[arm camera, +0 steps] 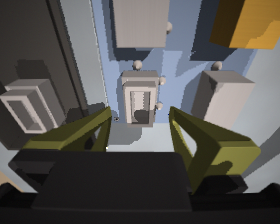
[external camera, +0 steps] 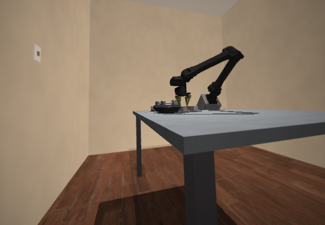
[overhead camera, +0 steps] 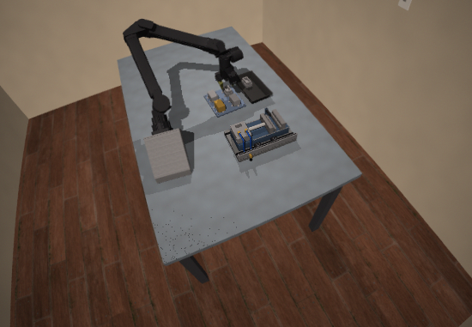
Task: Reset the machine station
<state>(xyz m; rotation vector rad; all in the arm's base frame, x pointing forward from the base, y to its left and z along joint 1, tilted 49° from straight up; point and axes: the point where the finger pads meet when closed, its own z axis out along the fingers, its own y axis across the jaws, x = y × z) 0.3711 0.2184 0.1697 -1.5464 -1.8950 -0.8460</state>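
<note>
My hand is 7 cm past the yellow brass blank, 11 cm to the left of it and 3 cm above it. From my hand the other things lie so: blue vise base 7 cm ahead, 35 cm to the right, 2 cm below.
</note>
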